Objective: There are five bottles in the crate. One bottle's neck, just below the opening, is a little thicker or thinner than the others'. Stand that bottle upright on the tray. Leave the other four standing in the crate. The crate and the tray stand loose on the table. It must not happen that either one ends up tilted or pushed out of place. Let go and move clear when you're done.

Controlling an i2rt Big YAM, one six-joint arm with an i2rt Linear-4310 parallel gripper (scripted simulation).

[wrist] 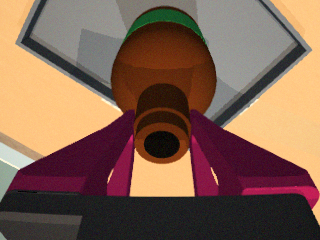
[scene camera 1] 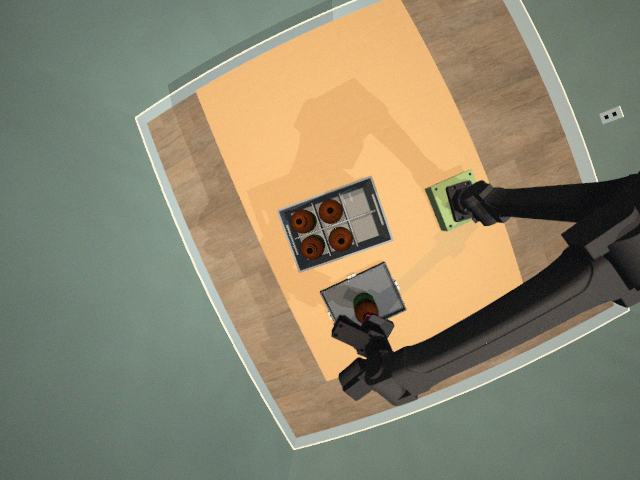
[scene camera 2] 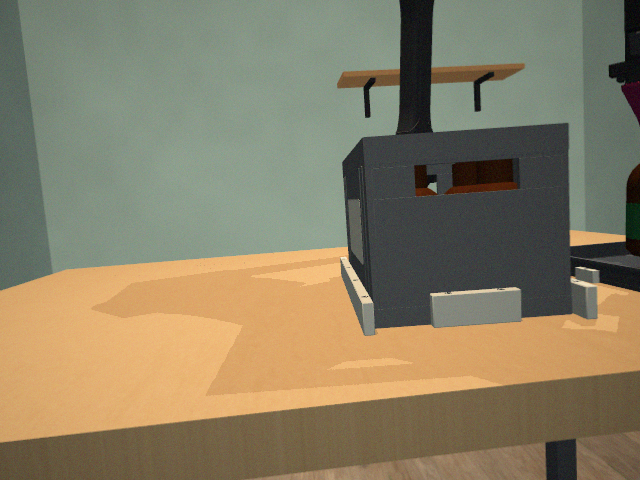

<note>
The pictures show: the gripper and a tray.
</note>
